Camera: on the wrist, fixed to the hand. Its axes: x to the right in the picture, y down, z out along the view.
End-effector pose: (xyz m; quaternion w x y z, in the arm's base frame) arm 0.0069 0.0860 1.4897 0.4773 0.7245 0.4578 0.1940
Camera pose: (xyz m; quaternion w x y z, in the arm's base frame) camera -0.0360 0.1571 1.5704 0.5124 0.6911 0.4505 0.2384
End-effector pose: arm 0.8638 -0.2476 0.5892 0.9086 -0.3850 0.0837 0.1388
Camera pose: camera 0.8709 -0.2917 0.4824 0.8801 -0.4438 0.0938 0.1404
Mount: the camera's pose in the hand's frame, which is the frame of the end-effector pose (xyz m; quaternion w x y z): 0.0261 0.0407 -0.1052 0.9978 -0.0631 0.0191 0.0044
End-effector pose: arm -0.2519 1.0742 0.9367 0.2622 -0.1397 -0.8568 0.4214
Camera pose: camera -0.2130 1.1791 0.9664 0.2673 -0.1678 -0.8759 0.3649
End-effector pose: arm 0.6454 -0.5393 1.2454 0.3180 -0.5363 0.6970 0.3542
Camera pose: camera 0.5933 -0.6337 1.2877 0.2686 -0.5589 0.6816 0.3886
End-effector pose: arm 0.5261 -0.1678 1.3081 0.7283 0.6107 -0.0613 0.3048
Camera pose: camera 0.4963 -0.0579 1.3289 0.7651 0.5573 -0.0692 0.3151
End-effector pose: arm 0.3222 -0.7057 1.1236 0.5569 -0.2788 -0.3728 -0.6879
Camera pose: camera 0.3593 -0.8110 1.0931 0.5482 -0.3018 -0.3167 -0.7128
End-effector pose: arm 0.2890 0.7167 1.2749 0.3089 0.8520 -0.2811 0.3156
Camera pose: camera 0.2400 0.7568 1.3718 0.3660 0.8234 -0.2983 0.3148
